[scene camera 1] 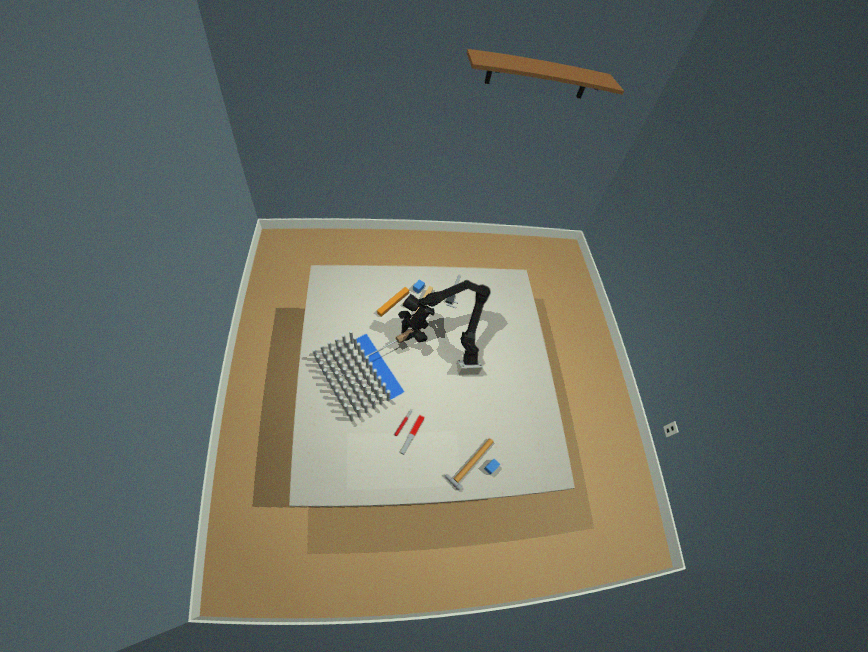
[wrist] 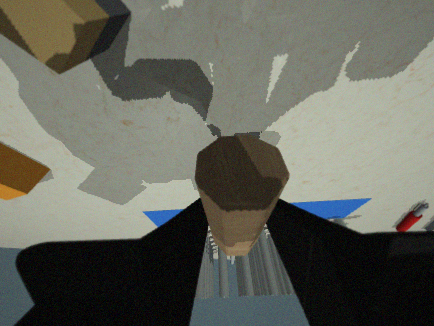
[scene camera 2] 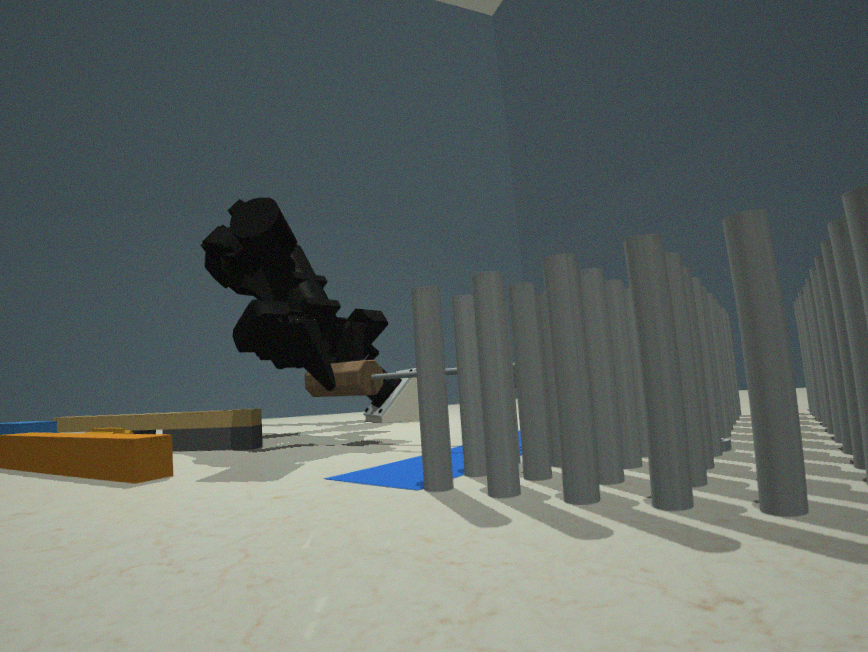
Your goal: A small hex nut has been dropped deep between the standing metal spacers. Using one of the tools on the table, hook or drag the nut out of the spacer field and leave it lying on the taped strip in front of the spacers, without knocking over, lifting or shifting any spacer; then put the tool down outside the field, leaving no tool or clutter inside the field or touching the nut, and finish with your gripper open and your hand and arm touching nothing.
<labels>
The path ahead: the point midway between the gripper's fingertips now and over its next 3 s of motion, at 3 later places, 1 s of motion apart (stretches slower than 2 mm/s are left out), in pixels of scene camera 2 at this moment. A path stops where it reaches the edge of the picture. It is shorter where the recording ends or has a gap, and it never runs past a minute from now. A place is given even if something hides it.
My gripper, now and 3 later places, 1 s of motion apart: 346, 387; 352, 415; 364, 416; 376, 417
</labels>
